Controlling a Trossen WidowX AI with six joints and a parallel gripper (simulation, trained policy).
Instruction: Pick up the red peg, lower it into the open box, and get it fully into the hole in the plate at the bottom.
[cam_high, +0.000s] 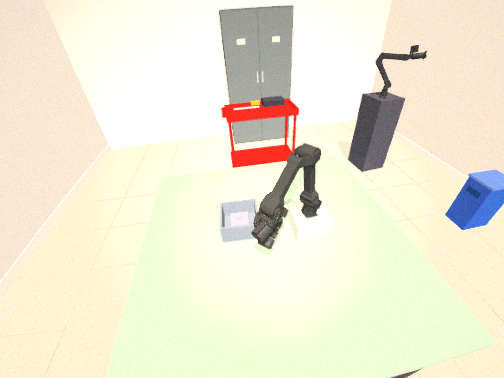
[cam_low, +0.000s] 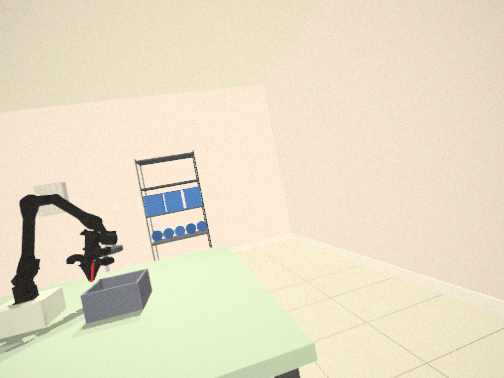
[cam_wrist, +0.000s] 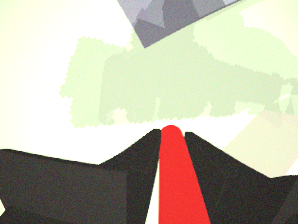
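Now: the plate 12 cm ahead of my gripper tip, 16 cm to the right of it and 4 cm below it. Round my gripper tip: grey box 12 cm ahead, 16 cm to the right, 6 cm below; then red peg 1 cm to the left, 3 cm above.
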